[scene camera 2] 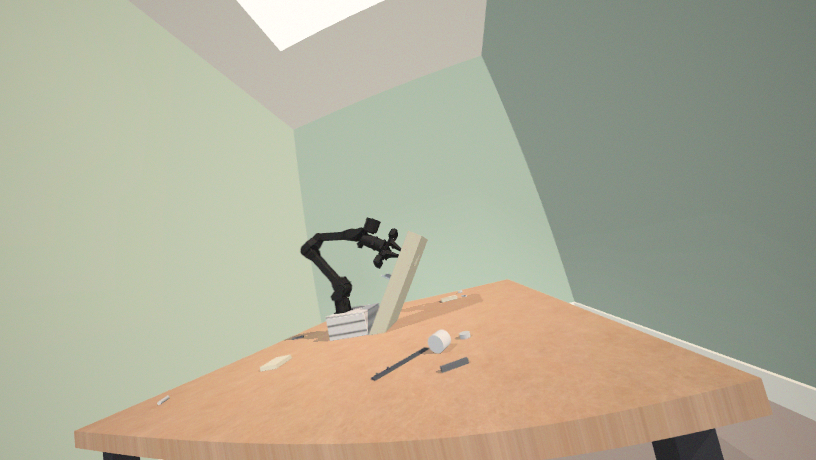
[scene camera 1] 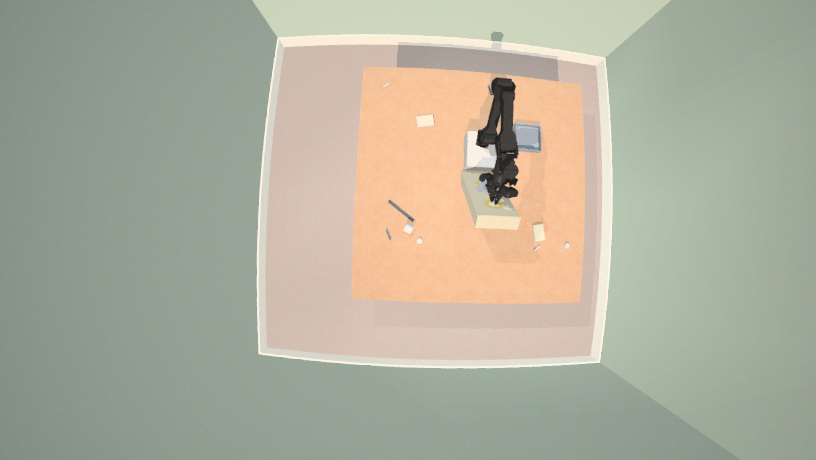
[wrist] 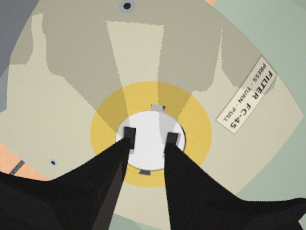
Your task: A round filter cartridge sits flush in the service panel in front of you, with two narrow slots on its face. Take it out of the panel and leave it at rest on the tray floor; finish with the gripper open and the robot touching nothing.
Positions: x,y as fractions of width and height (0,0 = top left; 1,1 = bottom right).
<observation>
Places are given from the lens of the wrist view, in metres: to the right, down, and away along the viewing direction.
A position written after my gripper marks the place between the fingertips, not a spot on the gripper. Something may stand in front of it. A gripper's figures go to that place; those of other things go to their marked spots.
my gripper (wrist: 0.49,0.64): 0.00, 0.02, 0.10
round filter cartridge (wrist: 0.49,0.57): 0.00, 0.01, 0.10
beige service panel (wrist: 0.25,0.34): -0.04, -0.02, 0.09
</observation>
